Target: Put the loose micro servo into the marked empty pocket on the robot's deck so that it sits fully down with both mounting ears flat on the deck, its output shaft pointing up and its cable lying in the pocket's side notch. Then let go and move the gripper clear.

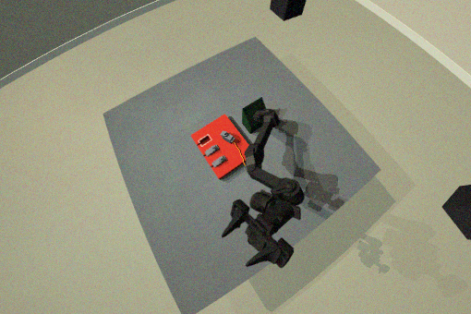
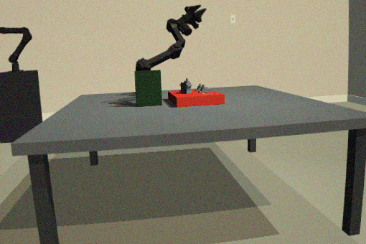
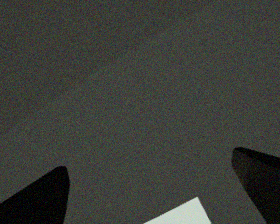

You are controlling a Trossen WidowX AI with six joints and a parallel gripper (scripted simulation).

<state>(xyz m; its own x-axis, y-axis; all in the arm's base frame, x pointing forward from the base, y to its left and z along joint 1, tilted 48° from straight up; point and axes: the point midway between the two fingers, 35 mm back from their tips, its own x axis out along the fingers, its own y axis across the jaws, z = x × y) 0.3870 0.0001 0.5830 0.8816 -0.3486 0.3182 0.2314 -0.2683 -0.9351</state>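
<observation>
The red deck is 170 mm behind my gripper tip, 410 mm to the right of it and 530 mm below it.
</observation>
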